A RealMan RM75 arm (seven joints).
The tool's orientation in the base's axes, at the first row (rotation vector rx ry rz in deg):
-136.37 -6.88 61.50
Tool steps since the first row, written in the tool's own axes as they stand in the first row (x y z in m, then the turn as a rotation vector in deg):
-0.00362 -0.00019 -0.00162 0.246 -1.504 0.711
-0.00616 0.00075 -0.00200 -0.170 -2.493 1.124
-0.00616 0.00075 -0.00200 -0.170 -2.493 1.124
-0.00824 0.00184 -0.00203 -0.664 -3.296 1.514
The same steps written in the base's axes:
-0.00128 -0.00155 0.00342 -0.150 1.665 0.186
-0.00286 -0.00325 0.00488 -0.604 2.571 0.728
-0.00286 -0.00325 0.00488 -0.604 2.571 0.728
-0.00439 -0.00479 0.00576 -1.118 3.286 1.243

